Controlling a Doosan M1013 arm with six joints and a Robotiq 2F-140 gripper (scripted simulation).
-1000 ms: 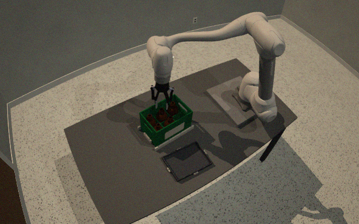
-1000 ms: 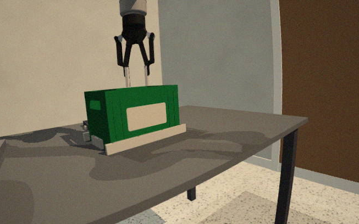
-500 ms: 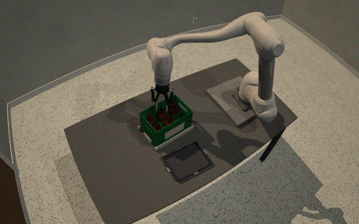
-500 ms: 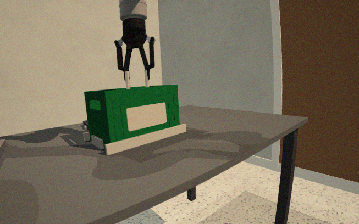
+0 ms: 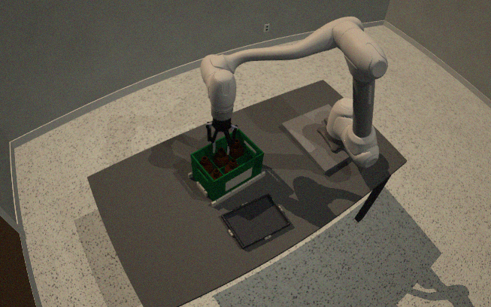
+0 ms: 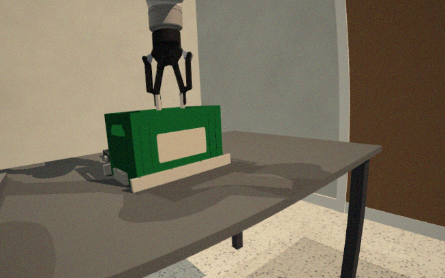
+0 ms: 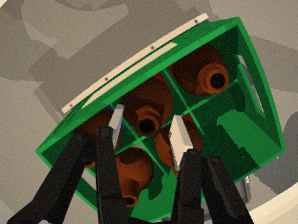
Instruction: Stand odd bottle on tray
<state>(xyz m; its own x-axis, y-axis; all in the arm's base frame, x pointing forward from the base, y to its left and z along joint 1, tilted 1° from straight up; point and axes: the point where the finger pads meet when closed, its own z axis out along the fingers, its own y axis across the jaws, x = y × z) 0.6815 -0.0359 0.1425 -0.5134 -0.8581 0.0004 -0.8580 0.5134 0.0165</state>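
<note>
Now: the crate 10 cm below my hand, 4 cm to the left of it and 1 cm behind it. The rest, counted from my hand: bottle: 10 cm to the left, 9 cm below, 6 cm ahead; black tray: 32 cm to the left, 17 cm below, 4 cm behind.
</note>
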